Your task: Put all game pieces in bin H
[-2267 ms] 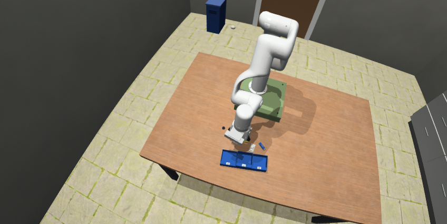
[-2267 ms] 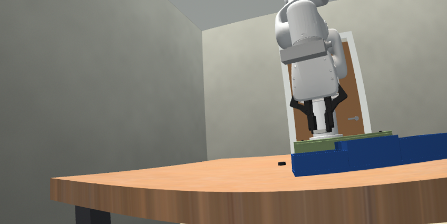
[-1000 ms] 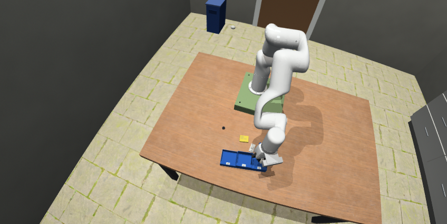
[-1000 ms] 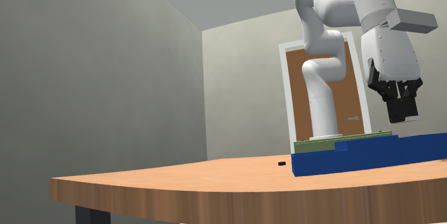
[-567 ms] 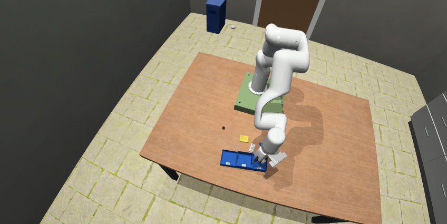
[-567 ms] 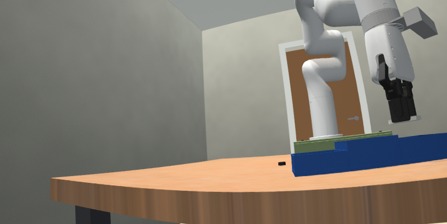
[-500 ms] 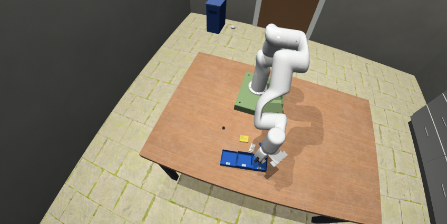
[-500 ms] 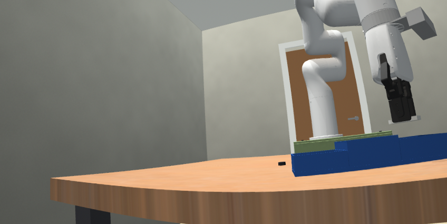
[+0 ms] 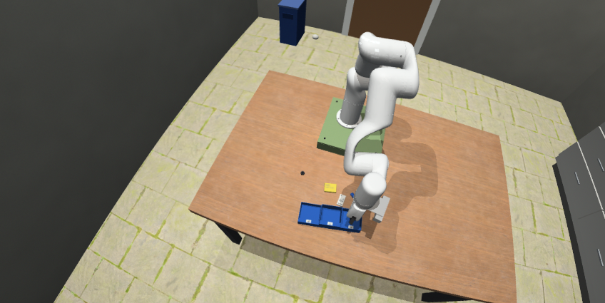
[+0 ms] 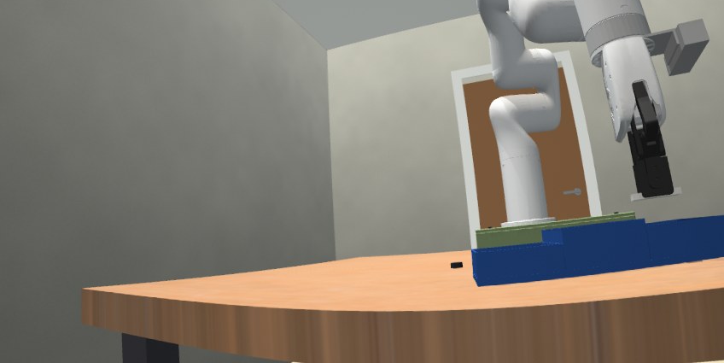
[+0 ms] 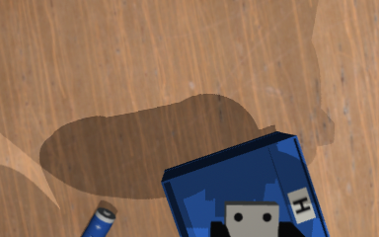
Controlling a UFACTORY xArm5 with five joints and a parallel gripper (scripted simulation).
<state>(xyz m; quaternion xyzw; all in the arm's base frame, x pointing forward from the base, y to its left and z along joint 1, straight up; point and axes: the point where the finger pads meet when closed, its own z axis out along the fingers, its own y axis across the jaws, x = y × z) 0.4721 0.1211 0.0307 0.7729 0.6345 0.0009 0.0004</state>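
My hand is 7 cm past the pale piece, 6 cm to the left of it and 8 cm above it. The rest, counted from my hand: yellow piece: 11 cm behind, 12 cm to the right, 8 cm below; then three joined blue bins: 2 cm ahead, 8 cm to the right, 7 cm below; then blue piece: 10 cm behind, 8 cm below.
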